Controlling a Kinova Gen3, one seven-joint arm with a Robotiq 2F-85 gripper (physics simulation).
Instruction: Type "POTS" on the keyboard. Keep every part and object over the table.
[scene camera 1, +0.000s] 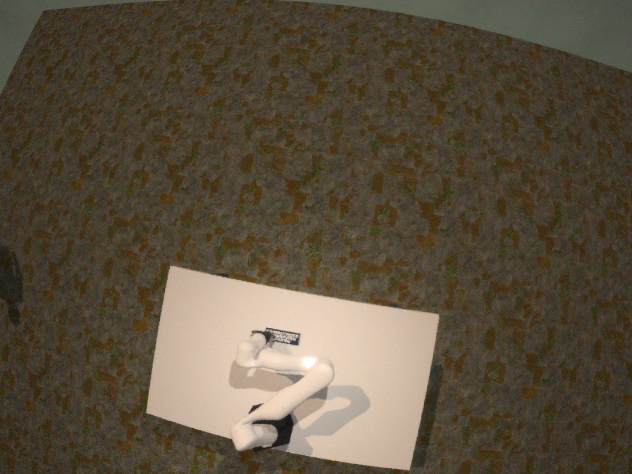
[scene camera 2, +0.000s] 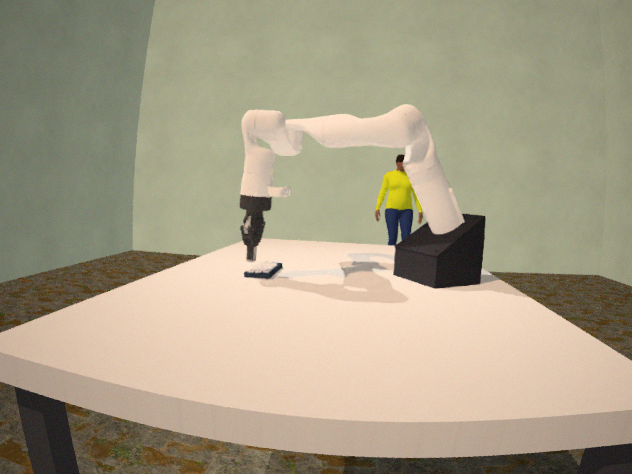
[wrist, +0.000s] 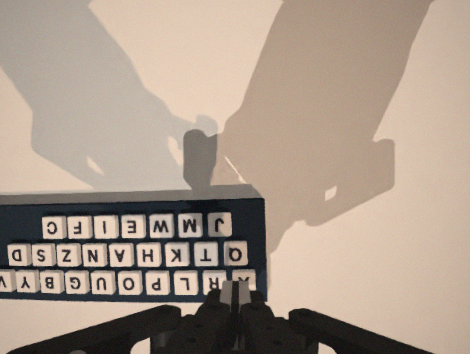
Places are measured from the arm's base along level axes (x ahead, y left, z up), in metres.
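Pixels of known places: gripper, fingertip midpoint: (scene camera 1: 267, 331) (scene camera 2: 250, 261) (wrist: 235, 298); arm's base, origin of the base link: (scene camera 1: 268, 434) (scene camera 2: 447, 225).
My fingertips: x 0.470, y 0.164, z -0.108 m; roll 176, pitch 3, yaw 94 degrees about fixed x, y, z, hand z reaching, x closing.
Ahead of a thing's pixels: the offset from my fingertips to its top centre. Level surfaces: height alone.
A dark blue keyboard @[0.009 m back, 0.077 m right, 0.019 m down] (scene camera 1: 296, 341) (scene camera 2: 260, 273) (wrist: 150, 207) with white letter keys lies flat on the table. In the wrist view the letters are upside down. The P key @[0.005 m ahead, 0.048 m right, 0.019 m down] (wrist: 157, 283) and O key @[0.007 m ahead, 0.066 m right, 0.019 m down] (wrist: 130, 283) are in the near row, the T key @[0.017 m back, 0.020 m right, 0.019 m down] (wrist: 206, 254) and S key @[0.003 m back, 0.124 m right, 0.019 m down] (wrist: 43, 254) in the middle row. My gripper (scene camera 2: 251, 259) (wrist: 235, 298) is shut and empty, pointing down above the keyboard. In the wrist view its tips overlap the X key @[0.002 m back, 0.004 m left, 0.019 m down] (wrist: 244, 278) and the edge of the R key @[0.000 m ahead, 0.013 m right, 0.019 m down] (wrist: 214, 281). The keyboard's left end is cut off there.
The white table @[0.037 m down] (scene camera 1: 377, 357) (scene camera 2: 326, 346) carries the arm's black base (scene camera 1: 284, 431) (scene camera 2: 439, 255). Arm shadows fall beside the keyboard and across part of its keys. A person in a yellow top (scene camera 2: 398, 189) stands behind the table.
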